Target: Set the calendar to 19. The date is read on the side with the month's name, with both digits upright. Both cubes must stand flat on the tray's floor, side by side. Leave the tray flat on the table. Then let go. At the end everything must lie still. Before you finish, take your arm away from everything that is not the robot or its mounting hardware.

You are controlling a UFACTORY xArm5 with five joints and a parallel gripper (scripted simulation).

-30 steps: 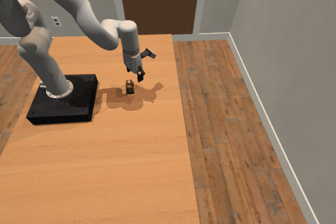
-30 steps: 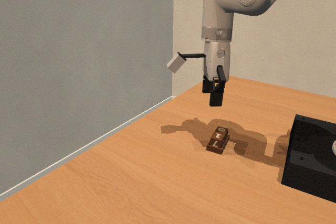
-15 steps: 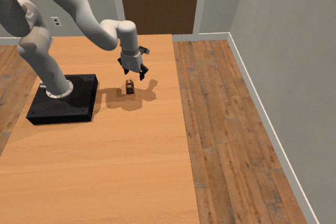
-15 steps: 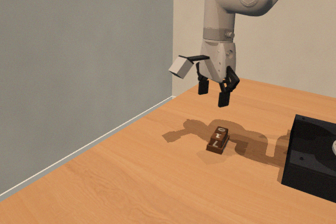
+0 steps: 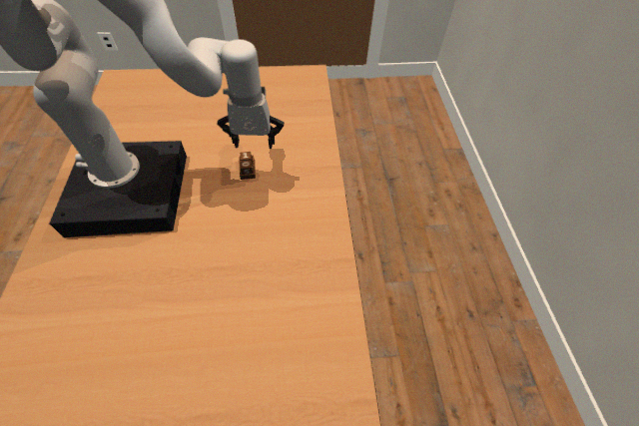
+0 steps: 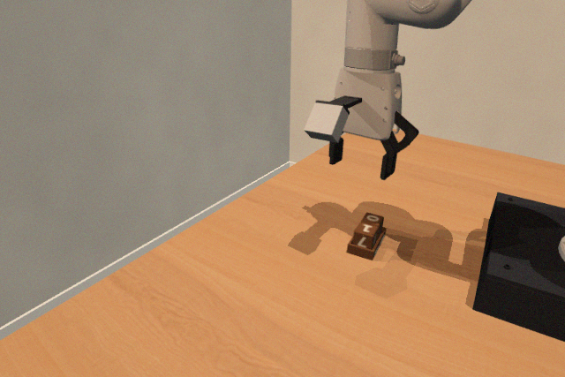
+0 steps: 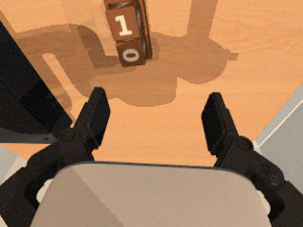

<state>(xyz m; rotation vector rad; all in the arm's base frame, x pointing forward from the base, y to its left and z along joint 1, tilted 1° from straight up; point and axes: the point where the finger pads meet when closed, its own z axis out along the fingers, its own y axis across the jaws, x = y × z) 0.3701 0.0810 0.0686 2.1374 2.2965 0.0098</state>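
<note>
My hand is 110 mm above the brown date cube and 30 mm past it. Round my hand: tray: 120 mm below, 40 mm behind, 10 mm to the left.
</note>
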